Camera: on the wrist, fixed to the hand. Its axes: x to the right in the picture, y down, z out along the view.
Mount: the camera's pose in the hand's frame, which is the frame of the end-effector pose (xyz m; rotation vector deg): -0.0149 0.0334 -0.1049 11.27 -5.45 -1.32
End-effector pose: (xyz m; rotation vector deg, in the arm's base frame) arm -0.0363 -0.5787 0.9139 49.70 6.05 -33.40
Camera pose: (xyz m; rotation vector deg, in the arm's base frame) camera -0.0163 -0.4773 0.8732 58.92 -1.65 -37.98
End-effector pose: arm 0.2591 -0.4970 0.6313 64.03 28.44 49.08
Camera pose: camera 0.1625 -0.4431 0.6211 75.86 29.88 42.53
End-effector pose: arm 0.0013 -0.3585 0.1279 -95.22 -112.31 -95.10
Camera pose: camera -0.0241 -0.4516 0.1829 -96.19 -121.19 -78.28
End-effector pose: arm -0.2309 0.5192 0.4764 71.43 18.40 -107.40
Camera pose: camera -0.1366 0.5701 0.4471 73.44 5.85 -115.51
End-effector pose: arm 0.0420 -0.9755 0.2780 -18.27 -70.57 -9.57
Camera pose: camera 0.1411 -0.9791 0.2279 -8.20 -76.48 -2.87
